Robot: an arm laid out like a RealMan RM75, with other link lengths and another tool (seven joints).
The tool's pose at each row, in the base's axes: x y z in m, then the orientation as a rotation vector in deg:
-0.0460 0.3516 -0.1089 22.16 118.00 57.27
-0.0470 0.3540 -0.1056 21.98 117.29 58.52
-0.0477 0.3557 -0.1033 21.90 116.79 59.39
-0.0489 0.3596 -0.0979 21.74 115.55 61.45
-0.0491 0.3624 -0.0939 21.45 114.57 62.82
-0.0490 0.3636 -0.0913 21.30 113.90 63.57
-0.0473 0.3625 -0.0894 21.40 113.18 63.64
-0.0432 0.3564 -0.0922 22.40 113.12 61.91
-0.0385 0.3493 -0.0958 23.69 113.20 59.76
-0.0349 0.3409 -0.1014 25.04 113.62 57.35
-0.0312 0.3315 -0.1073 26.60 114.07 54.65
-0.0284 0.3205 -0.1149 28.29 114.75 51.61
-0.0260 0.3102 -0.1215 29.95 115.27 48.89
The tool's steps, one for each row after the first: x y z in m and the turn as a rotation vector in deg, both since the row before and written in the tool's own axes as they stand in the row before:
0.0002 0.0041 -0.0007 -1.10 -0.09 0.33
0.0002 0.0029 -0.0005 -0.75 -0.07 0.26
0.0002 0.0067 -0.0007 -1.79 -0.20 0.65
-0.0003 0.0049 0.0001 -1.32 -0.20 0.29
-0.0007 0.0028 0.0000 -0.78 -0.22 0.15
-0.0027 0.0007 0.0001 -0.33 -0.59 -0.02
-0.0047 -0.0063 0.0005 1.31 -0.99 -0.17
-0.0053 -0.0076 0.0008 1.72 -1.09 -0.14
-0.0043 -0.0098 0.0002 2.06 -0.90 -0.16
-0.0048 -0.0107 0.0003 2.33 -0.99 -0.13
-0.0043 -0.0130 0.0000 2.69 -0.90 -0.15
-0.0042 -0.0117 0.0002 2.45 -0.86 -0.01

